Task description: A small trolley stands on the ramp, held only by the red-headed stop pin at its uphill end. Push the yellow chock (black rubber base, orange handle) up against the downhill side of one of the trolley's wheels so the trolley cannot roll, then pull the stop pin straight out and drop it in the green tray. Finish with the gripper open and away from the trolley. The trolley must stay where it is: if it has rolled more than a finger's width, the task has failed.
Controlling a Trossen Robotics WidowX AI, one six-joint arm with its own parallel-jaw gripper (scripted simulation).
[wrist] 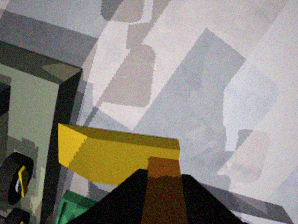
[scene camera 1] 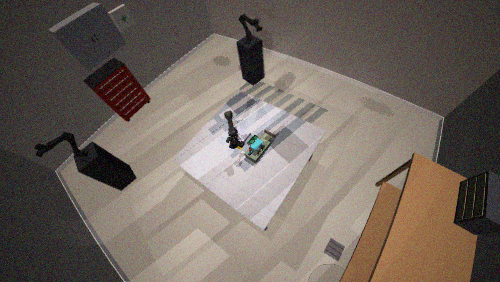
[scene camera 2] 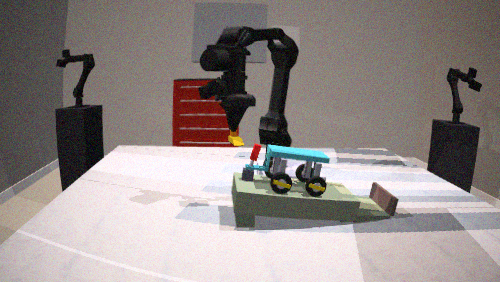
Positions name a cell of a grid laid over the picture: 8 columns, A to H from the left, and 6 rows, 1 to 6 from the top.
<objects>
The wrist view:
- my gripper: E5
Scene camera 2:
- my gripper: D3
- trolley: E4
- pale green ramp: E5
</objects>
